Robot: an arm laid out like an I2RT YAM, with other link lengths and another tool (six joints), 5 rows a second.
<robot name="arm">
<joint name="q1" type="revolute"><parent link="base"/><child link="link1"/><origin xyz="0 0 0.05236" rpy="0 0 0"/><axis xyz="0 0 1"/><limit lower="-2.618" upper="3.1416"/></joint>
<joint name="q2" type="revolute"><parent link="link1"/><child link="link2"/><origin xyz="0.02 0.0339 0.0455" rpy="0 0 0"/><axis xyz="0 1 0"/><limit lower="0" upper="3.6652"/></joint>
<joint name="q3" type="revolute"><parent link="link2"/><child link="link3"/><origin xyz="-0.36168 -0.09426 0" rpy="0 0 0"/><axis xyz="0 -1 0"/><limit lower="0" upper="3.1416"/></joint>
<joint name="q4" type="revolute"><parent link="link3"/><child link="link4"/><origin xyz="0.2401 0.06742 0.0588" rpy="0 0 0"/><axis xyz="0 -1 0"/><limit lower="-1.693" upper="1.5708"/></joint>
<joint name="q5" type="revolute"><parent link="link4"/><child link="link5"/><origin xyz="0.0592 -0.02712 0.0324" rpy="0 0 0"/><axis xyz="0 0 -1"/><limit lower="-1.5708" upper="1.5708"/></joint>
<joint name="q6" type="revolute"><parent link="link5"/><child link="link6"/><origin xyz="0.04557 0 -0.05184" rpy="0 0 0"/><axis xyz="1 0 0"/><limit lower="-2.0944" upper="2.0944"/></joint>
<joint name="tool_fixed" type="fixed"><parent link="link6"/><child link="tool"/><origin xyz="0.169 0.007 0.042" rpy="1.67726 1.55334 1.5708"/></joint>
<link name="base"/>
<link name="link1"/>
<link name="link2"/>
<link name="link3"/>
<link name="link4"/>
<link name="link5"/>
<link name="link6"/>
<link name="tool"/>
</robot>
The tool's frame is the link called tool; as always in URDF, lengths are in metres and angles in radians.
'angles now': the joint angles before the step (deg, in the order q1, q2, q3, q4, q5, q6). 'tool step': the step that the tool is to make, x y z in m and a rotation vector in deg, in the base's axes. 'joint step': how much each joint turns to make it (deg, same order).
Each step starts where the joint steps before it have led.
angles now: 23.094 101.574 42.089 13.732 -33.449 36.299
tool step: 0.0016 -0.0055 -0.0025 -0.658 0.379 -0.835
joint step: -0.487 -0.063 0.010 -0.722 0.572 -0.081
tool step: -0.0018 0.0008 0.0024 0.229 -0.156 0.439
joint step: -0.016 -0.347 -0.010 -0.251 -0.424 -0.268
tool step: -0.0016 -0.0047 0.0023 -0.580 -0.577 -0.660
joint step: -0.084 -1.072 -0.612 -0.219 0.945 -0.129
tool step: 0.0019 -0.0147 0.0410 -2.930 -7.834 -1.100
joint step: -0.090 -6.854 0.889 -3.582 4.686 -3.923
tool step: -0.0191 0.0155 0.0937 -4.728 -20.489 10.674
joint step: 1.514 -9.611 5.356 -5.968 0.249 -17.351
